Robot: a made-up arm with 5 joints. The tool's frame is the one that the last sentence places.
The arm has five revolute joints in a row. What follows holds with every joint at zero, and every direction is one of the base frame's.
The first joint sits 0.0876 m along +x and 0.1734 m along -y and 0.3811 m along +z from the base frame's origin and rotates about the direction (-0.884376, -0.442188, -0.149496).
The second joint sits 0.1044 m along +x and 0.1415 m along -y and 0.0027 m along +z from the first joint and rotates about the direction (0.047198, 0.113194, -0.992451).
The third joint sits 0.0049 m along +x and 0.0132 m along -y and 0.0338 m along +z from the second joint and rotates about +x.
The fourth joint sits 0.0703 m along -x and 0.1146 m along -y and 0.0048 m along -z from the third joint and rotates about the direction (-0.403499, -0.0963, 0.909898).
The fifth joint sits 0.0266 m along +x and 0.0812 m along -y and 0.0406 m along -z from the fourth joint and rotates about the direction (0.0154, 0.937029, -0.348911).
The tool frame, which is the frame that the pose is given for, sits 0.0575 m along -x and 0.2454 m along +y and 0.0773 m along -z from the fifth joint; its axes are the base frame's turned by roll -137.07, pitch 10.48 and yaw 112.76 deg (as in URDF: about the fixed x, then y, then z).
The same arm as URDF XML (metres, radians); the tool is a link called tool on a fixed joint. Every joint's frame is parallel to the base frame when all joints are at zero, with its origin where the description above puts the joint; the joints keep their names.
<robot name="arm">
<joint name="joint 1" type="continuous"><parent link="base_link"/><child link="link1"/><origin xyz="0.0876 -0.1734 0.3811"/><axis xyz="-0.884376 -0.442188 -0.149496"/></joint>
<joint name="joint 2" type="continuous"><parent link="link1"/><child link="link2"/><origin xyz="0.1044 -0.1415 0.0027"/><axis xyz="0.047198 0.113194 -0.992451"/></joint>
<joint name="joint 3" type="continuous"><parent link="link2"/><child link="link3"/><origin xyz="0.0049 -0.0132 0.0338"/><axis xyz="1 0 0"/></joint>
<joint name="joint 4" type="continuous"><parent link="link3"/><child link="link4"/><origin xyz="-0.0703 -0.1146 -0.0048"/><axis xyz="-0.403499 -0.0963 0.909898"/></joint>
<joint name="joint 5" type="continuous"><parent link="link4"/><child link="link5"/><origin xyz="0.0266 -0.0812 -0.0406"/><axis xyz="0.0154 0.937029 -0.348911"/></joint>
<joint name="tool_fixed" type="fixed"><parent link="link5"/><child link="tool"/><origin xyz="-0.0575 0.2454 -0.0773" rpy="-2.3923 0.1829 1.9680"/></joint>
<link name="base_link"/>
<link name="link1"/>
<link name="link2"/>
<link name="link3"/>
<link name="link4"/>
<link name="link5"/>
<link name="tool"/>
</robot>

